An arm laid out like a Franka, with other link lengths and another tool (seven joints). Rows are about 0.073 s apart.
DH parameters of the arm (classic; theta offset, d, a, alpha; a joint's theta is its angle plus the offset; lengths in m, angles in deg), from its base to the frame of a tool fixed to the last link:
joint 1: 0 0.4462 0 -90
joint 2: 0 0 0 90
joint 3: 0 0.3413 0.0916 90
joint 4: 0 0 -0.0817 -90
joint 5: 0 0.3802 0 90
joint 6: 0 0 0.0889 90
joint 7: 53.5 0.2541 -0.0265 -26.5
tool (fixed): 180 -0.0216 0 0
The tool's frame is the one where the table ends.
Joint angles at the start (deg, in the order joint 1, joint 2, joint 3, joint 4, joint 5, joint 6, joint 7):
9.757, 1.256, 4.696, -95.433, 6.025, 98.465, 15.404
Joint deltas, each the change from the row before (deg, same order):
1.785, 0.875, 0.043, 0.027, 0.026, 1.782, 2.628
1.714, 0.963, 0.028, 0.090, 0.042, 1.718, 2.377
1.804, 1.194, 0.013, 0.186, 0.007, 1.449, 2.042
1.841, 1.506, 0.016, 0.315, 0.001, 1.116, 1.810
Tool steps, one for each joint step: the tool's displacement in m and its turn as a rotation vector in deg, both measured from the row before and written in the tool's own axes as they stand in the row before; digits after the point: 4 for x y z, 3 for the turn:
0.0135, 0.0162, 0.0006, -0.754, 0.310, 0.861
0.0136, 0.0156, 0.0015, -0.692, 0.329, 0.679
0.0151, 0.0155, 0.0042, -0.293, 0.275, 0.263
0.0161, 0.0158, 0.0076, 0.214, 0.298, -0.024

